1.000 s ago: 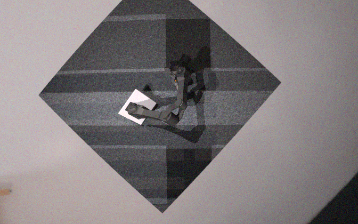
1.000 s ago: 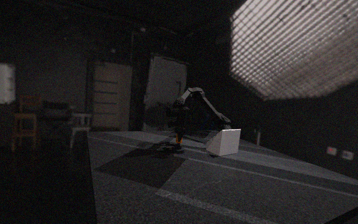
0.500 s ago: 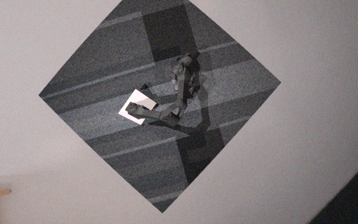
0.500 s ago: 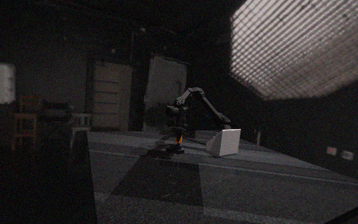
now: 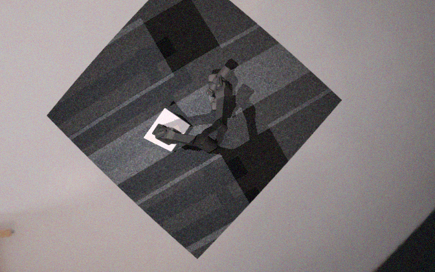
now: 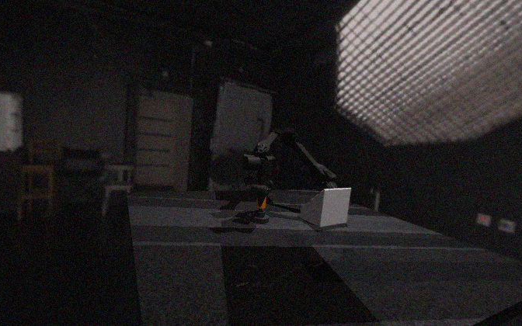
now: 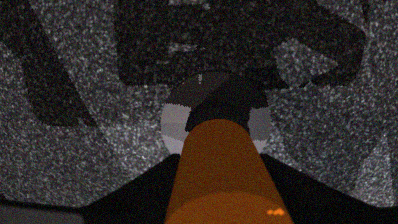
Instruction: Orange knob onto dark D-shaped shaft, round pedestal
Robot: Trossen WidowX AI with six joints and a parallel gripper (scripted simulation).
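Now: gripper tip 2 cm below the orange knob. Round my gripper tip: dark pedestal base 4 cm below.
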